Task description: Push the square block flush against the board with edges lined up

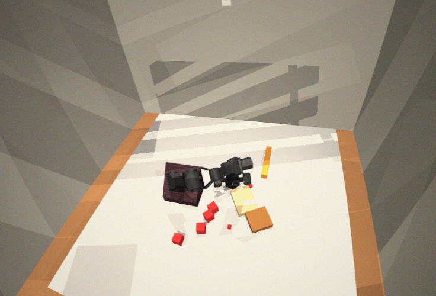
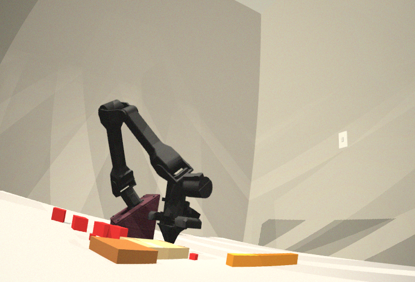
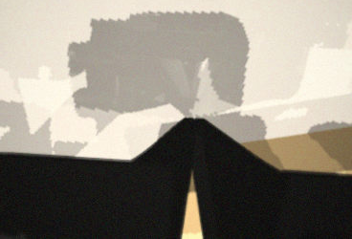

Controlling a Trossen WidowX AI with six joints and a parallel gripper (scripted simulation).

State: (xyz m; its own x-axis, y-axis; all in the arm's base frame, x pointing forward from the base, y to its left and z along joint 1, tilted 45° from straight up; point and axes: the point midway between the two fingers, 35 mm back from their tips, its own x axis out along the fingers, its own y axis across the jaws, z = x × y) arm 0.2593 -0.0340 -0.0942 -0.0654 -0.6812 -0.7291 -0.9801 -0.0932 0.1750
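The pale yellow slab is 60 mm ahead of my gripper tip, 70 mm to the right of it and 10 mm above it. Round my gripper tip: orange square block: 140 mm ahead, 170 mm to the right, 10 mm above; board: 170 mm ahead, 200 mm to the left, 10 mm above.
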